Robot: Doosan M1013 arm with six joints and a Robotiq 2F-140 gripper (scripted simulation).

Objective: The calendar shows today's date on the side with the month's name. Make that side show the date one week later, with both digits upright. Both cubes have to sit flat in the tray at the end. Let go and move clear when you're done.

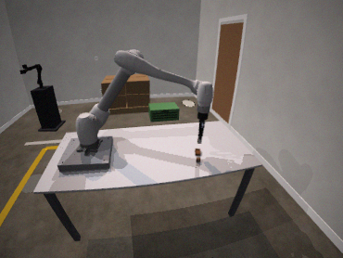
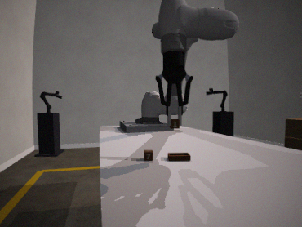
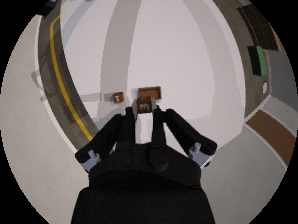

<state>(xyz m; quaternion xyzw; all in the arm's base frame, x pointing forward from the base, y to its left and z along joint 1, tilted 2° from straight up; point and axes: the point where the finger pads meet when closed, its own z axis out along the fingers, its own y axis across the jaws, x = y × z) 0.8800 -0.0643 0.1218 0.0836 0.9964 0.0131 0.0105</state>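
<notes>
My hand is 2 cm to the right of the brown tray and 14 cm above it.
</notes>
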